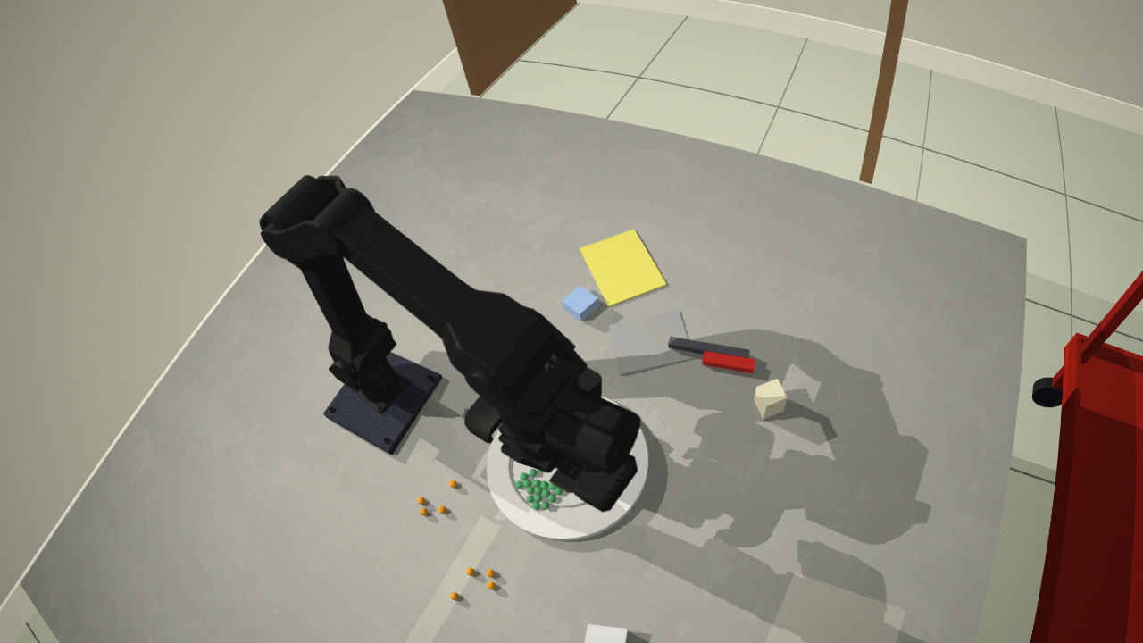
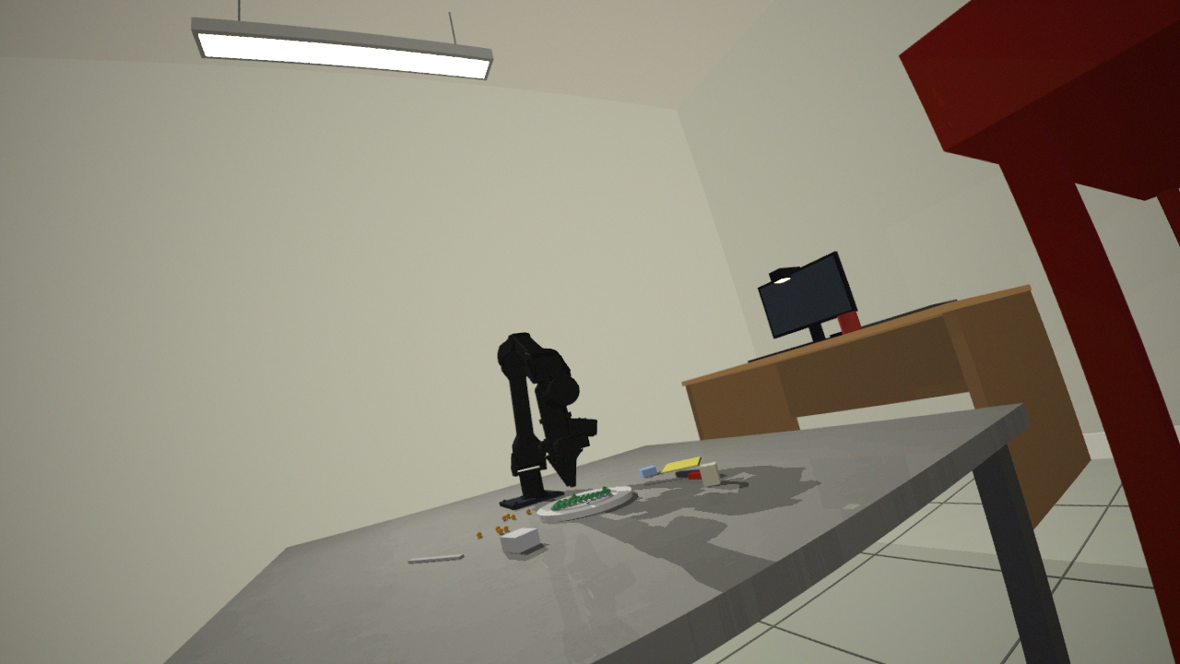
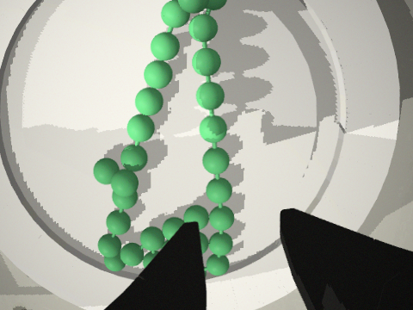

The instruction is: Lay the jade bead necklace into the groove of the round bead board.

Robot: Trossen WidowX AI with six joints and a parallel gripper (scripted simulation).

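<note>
The inner disc is 40 mm below my gripper tip, 20 mm to the left of it and 20 mm behind it. The rest, counted from my gripper tip: grey sheet (230 mm to the left, 50 mm below, 40 mm behind); red bar (260 mm to the left, 60 mm ahead, 40 mm below); bead board (50 mm below, 20 mm to the left, 20 mm behind).
</note>
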